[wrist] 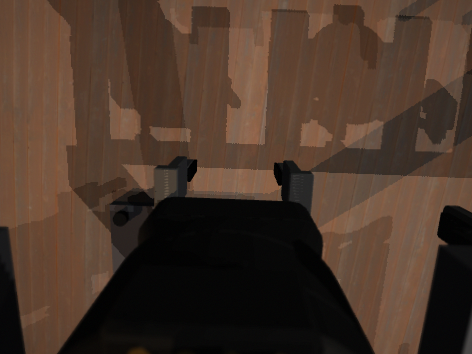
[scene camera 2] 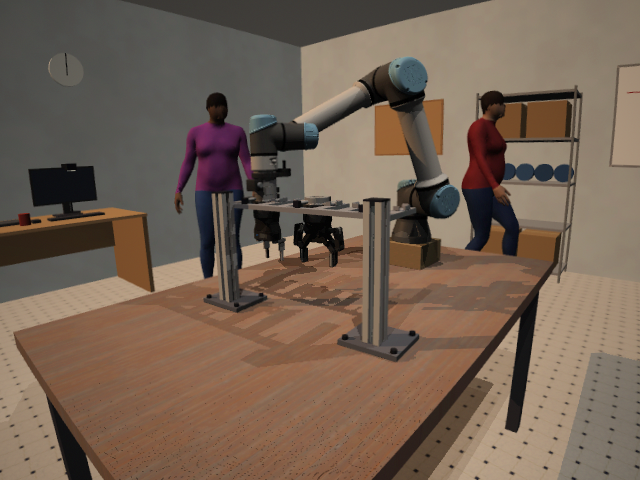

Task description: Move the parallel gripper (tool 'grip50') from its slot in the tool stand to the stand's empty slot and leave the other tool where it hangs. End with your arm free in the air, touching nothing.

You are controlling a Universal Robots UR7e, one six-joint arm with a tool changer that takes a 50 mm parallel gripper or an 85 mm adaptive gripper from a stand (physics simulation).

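Where they show: arm's base at its link origin: [scene camera 2: 411, 239].
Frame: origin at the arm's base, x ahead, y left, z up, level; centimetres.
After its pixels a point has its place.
Observation:
The parallel gripper [scene camera 2: 274, 255] [wrist: 235, 177] hangs in the left slot of the tool stand [scene camera 2: 375, 279] @(x 65.4, y 35.4, z 7.1 cm), fingers down, spread apart and empty. The arm's wrist stands upright directly over it, with the coupler down at the tool's top; whether the two are locked together cannot be told. In the wrist view its black body fills the lower middle, and its fingers show beyond it. The adaptive gripper [scene camera 2: 317, 237] hangs in the middle slot, beside it. The empty slot is at the rail's right end, near the front post.
The stand's far post [scene camera 2: 225, 248] @(x 74.2, y -8.8, z 7.9 cm) rises close to the parallel gripper; a corner of its foot plate [wrist: 131, 230] @(x 68.5, y -16.9, z -7.4 cm) shows in the wrist view. The arm's base sits on a wooden block [scene camera 2: 413, 253] @(x 8.3, y 6.7, z -2.9 cm) behind the stand. Two people [scene camera 2: 218, 155] [scene camera 2: 485, 149] stand beyond the table [scene camera 2: 206, 392] @(x 98.5, y 24.8, z -8.6 cm).

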